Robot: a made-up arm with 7 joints.
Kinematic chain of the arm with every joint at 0, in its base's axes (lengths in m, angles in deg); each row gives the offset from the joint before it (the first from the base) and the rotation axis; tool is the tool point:
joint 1: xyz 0 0 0.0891 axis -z
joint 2: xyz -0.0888 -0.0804 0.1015 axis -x
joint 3: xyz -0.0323 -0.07 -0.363 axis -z
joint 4: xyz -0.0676 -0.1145 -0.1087 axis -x
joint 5: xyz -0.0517 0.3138 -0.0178 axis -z
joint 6: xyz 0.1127 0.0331 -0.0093 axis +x
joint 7: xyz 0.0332 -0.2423 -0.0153 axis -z
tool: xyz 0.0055 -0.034 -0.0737
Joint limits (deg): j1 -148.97..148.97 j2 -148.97..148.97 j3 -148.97..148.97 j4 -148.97..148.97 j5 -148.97..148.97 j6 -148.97..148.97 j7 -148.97..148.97
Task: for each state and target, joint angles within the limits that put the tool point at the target. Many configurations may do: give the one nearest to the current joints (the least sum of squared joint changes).
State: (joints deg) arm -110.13 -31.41 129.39 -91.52 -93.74 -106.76 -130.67
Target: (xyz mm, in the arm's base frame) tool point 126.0 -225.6 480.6
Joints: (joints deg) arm -129.86 -68.73 135.00 -95.50 -94.83 -115.38 -125.90
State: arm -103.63 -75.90 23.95 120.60 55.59 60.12 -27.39
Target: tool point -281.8 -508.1 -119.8
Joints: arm -100.33 -96.05 35.25 124.82 58.66 47.70 -28.22
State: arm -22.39 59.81 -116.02 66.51 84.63 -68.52 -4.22
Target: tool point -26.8 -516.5 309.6
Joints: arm -13.81 67.83 -118.92 30.23 71.11 -81.68 -7.50
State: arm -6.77 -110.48 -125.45 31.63 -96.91 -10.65 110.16
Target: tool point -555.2 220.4 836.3
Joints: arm -37.42 -145.05 -117.00 42.18 -109.43 -5.67 107.25
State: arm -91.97 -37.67 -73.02 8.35 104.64 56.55 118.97
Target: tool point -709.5 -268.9 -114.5
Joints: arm -89.58 -86.42 -59.09 20.82 124.77 46.08 110.70
